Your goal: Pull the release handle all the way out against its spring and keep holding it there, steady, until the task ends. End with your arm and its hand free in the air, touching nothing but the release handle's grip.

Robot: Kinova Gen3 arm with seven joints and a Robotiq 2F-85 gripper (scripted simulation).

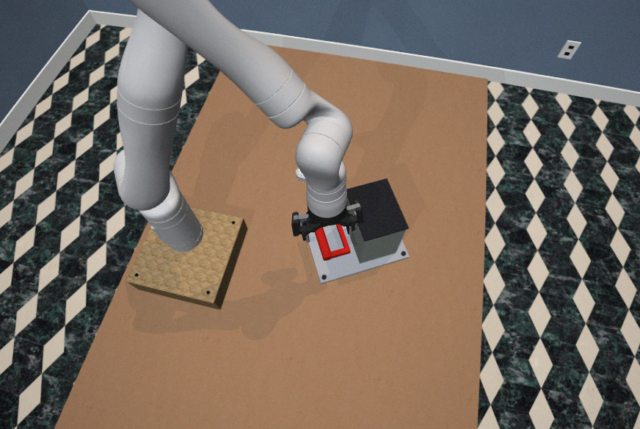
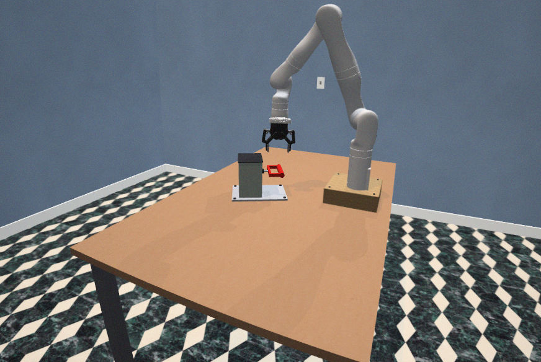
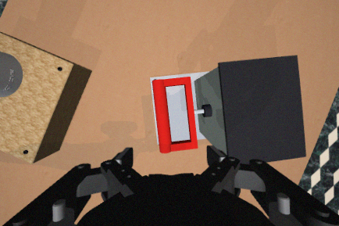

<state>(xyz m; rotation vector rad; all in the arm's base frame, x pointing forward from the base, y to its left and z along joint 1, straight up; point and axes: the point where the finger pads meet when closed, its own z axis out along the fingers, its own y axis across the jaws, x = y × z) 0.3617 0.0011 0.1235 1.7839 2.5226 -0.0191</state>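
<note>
The light grey baseplate lies 60 mm ahead of my hand, 70 mm to the left of it and 180 mm below it.
</note>
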